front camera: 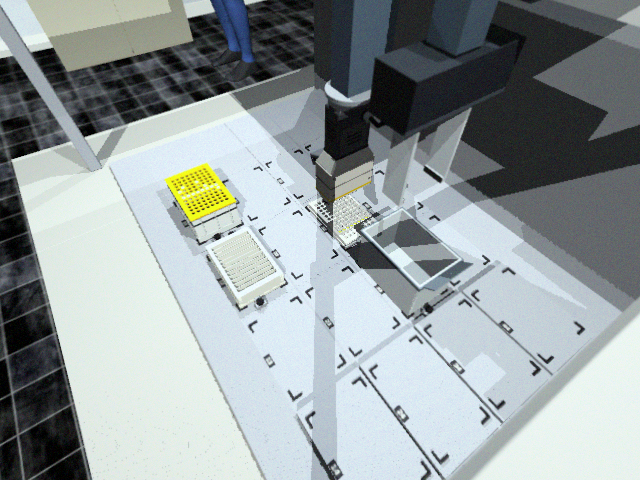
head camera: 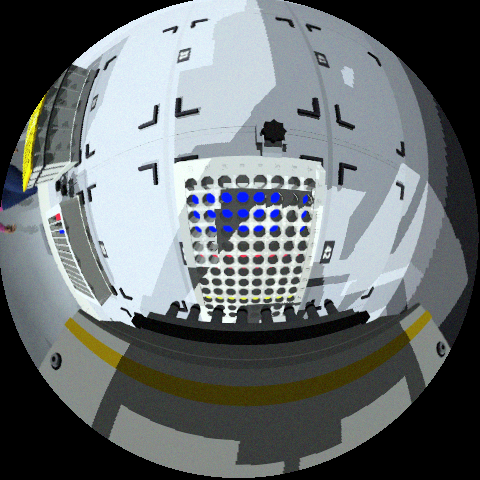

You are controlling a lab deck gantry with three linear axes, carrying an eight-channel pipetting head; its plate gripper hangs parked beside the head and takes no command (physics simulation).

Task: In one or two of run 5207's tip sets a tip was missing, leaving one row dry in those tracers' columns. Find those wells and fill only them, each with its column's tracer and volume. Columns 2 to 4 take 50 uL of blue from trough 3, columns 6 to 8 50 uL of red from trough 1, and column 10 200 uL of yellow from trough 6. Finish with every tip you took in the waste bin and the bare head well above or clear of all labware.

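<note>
The white well plate (front camera: 351,240) (head camera: 250,163) lies beneath the pipetting head (front camera: 343,178) (head camera: 250,332). In the head view its second to fourth columns show blue in seven wells each; the seventh well from the left in each looks dry. Thin red and yellow edges show in columns further down, too foreshortened to judge. The head's nozzles reach over the plate's near end; whether they carry tips is unclear. The ribbed trough block (front camera: 263,290) (head camera: 90,255) shows red and blue liquid. The yellow tip rack (front camera: 201,191) (head camera: 32,145) shows some holes with white. The parked plate gripper (front camera: 417,191) is open and empty.
The open waste bin (front camera: 423,297) stands right beside the plate in the front view. A black knob (head camera: 273,131) sits beyond the plate's top edge in the head view. Black corner brackets mark the deck positions. A person's legs (front camera: 240,36) show behind the deck.
</note>
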